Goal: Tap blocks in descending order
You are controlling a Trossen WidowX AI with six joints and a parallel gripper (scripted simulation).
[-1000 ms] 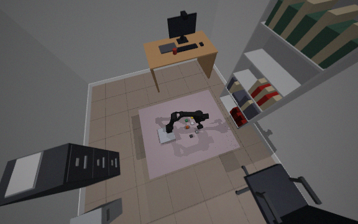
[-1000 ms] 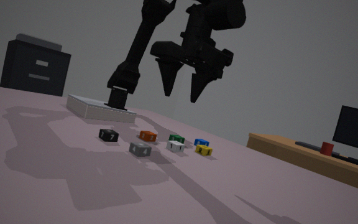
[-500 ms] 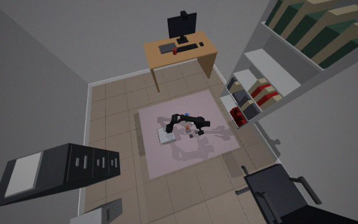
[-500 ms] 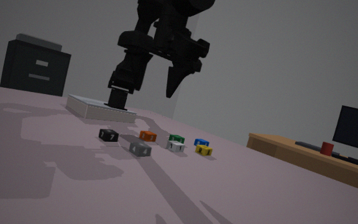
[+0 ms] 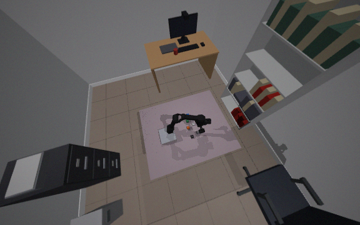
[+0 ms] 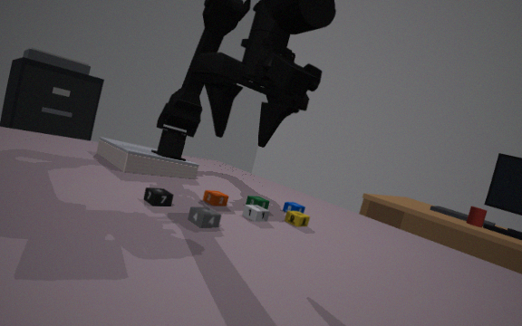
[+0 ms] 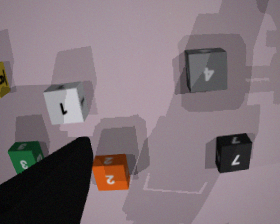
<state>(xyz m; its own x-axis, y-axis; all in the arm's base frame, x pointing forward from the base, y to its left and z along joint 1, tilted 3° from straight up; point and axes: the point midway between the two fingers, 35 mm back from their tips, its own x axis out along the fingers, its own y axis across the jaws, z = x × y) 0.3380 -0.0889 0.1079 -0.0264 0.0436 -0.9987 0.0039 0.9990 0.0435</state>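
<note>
Right now the yellow block is 180 mm to the left of my gripper tip, 110 mm below it and 10 mm ahead of it. From my gripper tip the other things lie so: black 7 block (110 mm below, 90 mm behind, 60 mm to the right); then grey 4 block (110 mm below, 30 mm to the right); then white 1 block (110 mm below, 90 mm to the left, 20 mm behind).
</note>
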